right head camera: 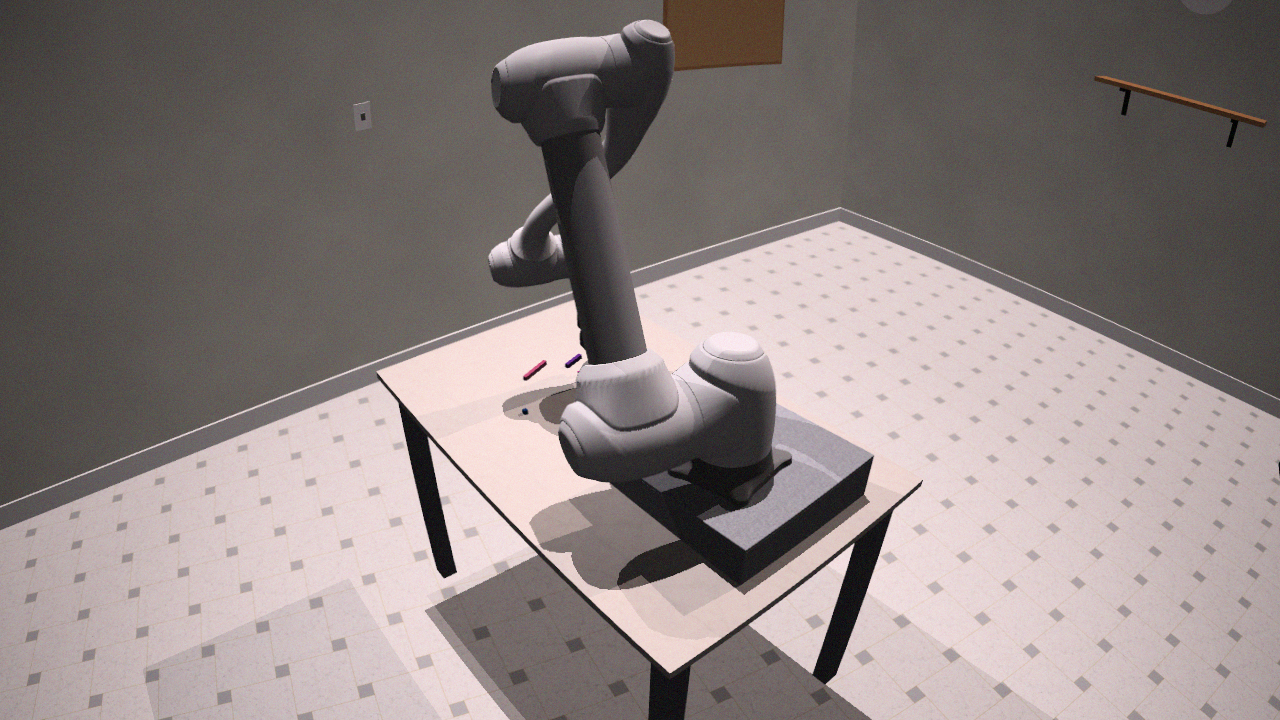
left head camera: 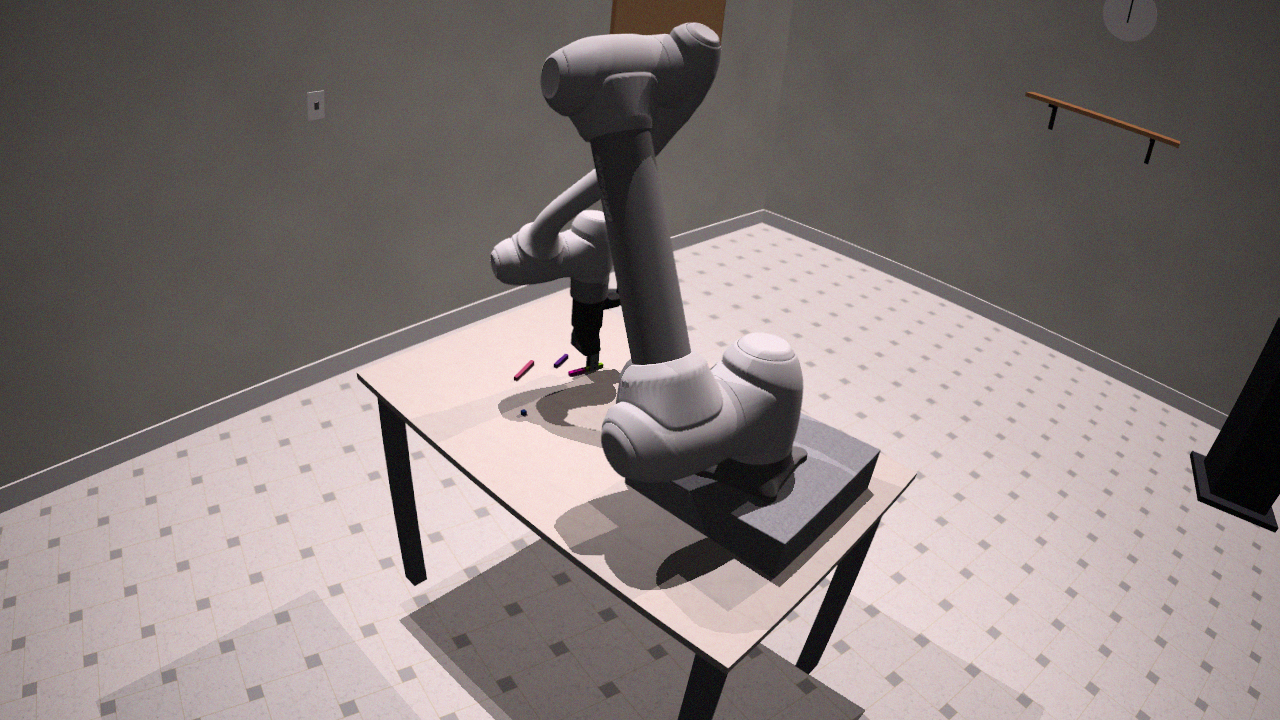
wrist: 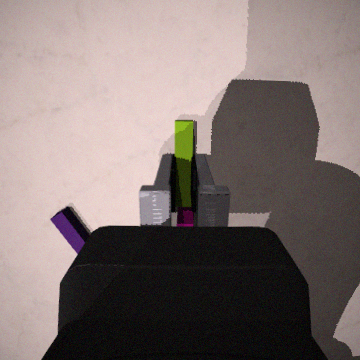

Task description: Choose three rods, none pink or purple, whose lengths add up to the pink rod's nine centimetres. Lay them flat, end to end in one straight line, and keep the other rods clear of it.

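Pixels of known places: gripper, fingertip midpoint: [left head camera: 592, 368] [wrist: 182, 171]; arm's base at its link origin: [right head camera: 730, 466] [left head camera: 750, 463].
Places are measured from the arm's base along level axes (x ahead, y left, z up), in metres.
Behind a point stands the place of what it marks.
Note:
My gripper [left head camera: 592, 362] @(y -0.198, x 0.523, z -0.085 m) [wrist: 182, 171] @(y -0.198, x 0.523, z -0.085 m) is shut on the lime-green rod [left head camera: 601, 365] @(y -0.218, x 0.509, z -0.080 m) [wrist: 184, 140] @(y -0.216, x 0.515, z -0.078 m), low at the table. The rod's far end sticks out past the fingers. A magenta rod [left head camera: 576, 371] @(y -0.151, x 0.537, z -0.078 m) [wrist: 185, 218] @(y -0.172, x 0.531, z -0.078 m) is in line with its near end, with no gap visible between them; the palm hides the rest in the wrist view. The purple rod [left head camera: 561, 360] @(y -0.170, x 0.598, z -0.080 m) [right head camera: 572, 360] @(y -0.166, x 0.598, z -0.078 m) [wrist: 69, 231] @(y -0.189, x 0.603, z -0.078 m) lies slanted to one side, apart from this line. The pink rod [left head camera: 524, 369] @(y -0.072, x 0.638, z -0.078 m) [right head camera: 534, 369] @(y -0.071, x 0.638, z -0.078 m) lies farther left. The arm hides the gripper and green rod in the right head view.
A small dark blue piece [left head camera: 523, 412] @(y 0.067, x 0.522, z -0.080 m) [right head camera: 525, 411] @(y 0.066, x 0.520, z -0.080 m) lies on the table [left head camera: 501, 456] @(y 0.212, x 0.460, z -0.088 m) [right head camera: 514, 465] @(y 0.209, x 0.398, z -0.088 m), nearer the left edge, in the arm's shadow. The arm stands on a grey base block [left head camera: 819, 501] @(y 0.033, x -0.165, z 0.009 m) [right head camera: 796, 510] @(y 0.037, x -0.173, z 0.009 m) at the table's other end.

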